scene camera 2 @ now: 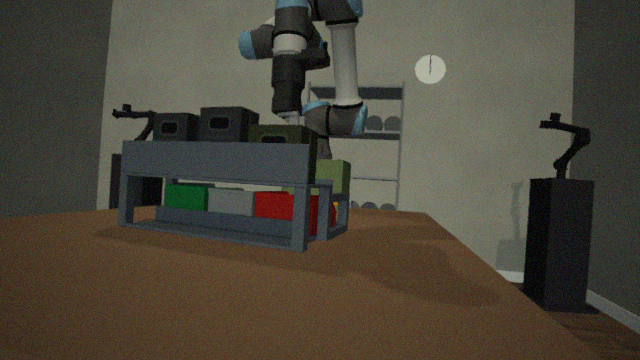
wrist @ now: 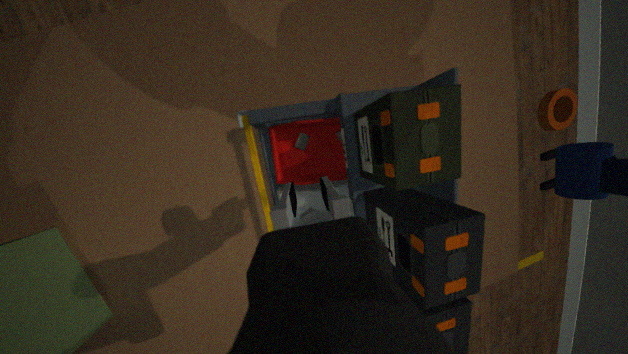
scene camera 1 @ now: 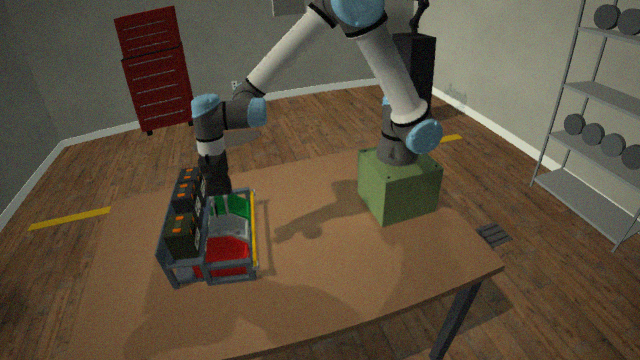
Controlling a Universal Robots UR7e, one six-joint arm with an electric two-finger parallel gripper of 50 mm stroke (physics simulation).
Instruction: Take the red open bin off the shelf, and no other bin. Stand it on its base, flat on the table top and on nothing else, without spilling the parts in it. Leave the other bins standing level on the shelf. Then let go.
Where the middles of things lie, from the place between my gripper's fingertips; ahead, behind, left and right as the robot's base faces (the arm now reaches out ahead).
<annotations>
The red open bin (scene camera 2: 278,204) lies 4 cm ahead of my hand, 2 cm to the left of it and 14 cm below it. From my hand the other things lie so: yellow bar (wrist: 247,127): 9 cm behind, 6 cm to the right, 12 cm below; then grey bin (scene camera 2: 237,201): 1 cm ahead, 9 cm to the right, 14 cm below; then green bin (scene camera 2: 195,197): 2 cm behind, 19 cm to the right, 14 cm below.
</annotations>
